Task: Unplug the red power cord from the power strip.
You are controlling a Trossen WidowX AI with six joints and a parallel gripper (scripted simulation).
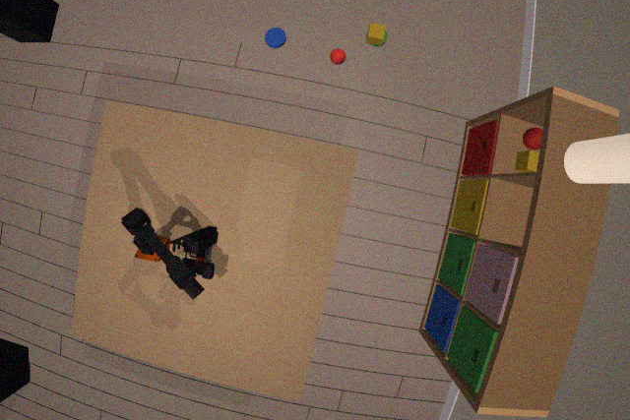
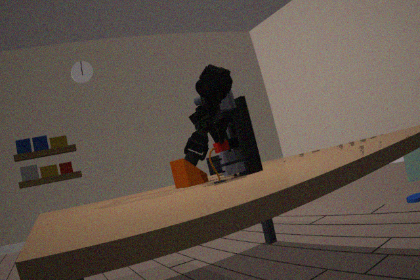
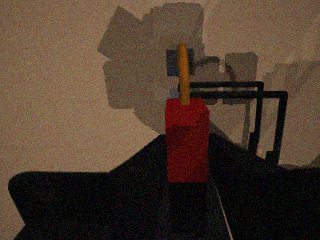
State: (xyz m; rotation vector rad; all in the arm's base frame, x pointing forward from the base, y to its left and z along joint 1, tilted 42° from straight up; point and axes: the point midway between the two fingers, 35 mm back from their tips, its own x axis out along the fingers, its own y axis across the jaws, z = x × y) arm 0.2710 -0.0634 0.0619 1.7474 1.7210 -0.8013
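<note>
Now: gripper tip 100 mm to the right of the black panel and 10 mm above it. Round my gripper tip: red plug (20 mm to the left).
</note>
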